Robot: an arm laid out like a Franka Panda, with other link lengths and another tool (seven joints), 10 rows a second.
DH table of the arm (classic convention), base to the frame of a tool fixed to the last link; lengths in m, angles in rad. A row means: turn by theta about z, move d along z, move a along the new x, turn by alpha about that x. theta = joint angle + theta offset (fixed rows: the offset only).
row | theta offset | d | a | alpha
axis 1 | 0 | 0.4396 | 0 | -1.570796
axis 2 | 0 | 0 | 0 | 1.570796
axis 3 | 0 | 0.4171 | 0.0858 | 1.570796
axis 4 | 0 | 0 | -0.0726 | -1.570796
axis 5 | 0 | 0.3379 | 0 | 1.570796
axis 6 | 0 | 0 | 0.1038 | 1.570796
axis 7 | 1.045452 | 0.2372 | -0.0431 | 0.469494
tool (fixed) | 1.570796 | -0.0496 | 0 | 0
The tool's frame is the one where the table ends.
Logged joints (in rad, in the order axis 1, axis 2, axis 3, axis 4, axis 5, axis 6, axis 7), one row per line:
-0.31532, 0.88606, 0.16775, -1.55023, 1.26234, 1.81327, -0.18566
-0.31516, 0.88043, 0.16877, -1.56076, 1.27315, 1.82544, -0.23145
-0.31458, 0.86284, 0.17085, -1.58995, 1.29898, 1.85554, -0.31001
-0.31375, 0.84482, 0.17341, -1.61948, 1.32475, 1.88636, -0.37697
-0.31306, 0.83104, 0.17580, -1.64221, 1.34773, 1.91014, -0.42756
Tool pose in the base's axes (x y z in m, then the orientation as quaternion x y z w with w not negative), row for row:
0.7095, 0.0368, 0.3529, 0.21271, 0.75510, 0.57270, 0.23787
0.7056, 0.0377, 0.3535, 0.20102, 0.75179, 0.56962, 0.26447
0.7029, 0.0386, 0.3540, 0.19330, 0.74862, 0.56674, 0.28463
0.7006, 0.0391, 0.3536, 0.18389, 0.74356, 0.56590, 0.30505
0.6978, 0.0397, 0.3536, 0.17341, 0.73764, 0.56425, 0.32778
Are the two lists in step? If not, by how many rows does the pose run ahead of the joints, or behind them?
The pose runs 2 rows ahead of the joints: the pose in row i belongs to the joints in row i + 2.
